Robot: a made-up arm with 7 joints. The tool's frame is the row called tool.
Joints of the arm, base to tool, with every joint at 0 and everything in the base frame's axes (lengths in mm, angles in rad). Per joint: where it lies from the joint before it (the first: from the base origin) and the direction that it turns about. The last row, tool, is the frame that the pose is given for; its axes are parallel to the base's.
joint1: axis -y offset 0 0 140
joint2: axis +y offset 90 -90 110
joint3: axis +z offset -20 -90 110
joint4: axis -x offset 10 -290 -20
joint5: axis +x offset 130 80 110
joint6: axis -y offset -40 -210 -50
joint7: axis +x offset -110 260 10
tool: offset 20 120 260
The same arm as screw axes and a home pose.
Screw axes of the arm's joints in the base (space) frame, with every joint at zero. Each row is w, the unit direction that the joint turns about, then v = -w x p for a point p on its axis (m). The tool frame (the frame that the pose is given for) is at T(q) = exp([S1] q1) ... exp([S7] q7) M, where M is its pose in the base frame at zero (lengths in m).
S1: w 0 -1 0 v 0.14 0 0
S2: w 0 1 0 v -0.25 0 0.09
S3: w 0 0 1 v -0.18 -0.07 0
S4: w -1 0 0 v 0 -0.34 -0.47
S5: w 1 0 0 v 0 0.45 0.39
S6: w 0 -1 0 v 0.4 0 -0.17
S7: w 1 0 0 v 0 0.41 0.34
M: xyz 0.08 -0.22 0.67 (m) quaternion w x y z 1 0 0 0

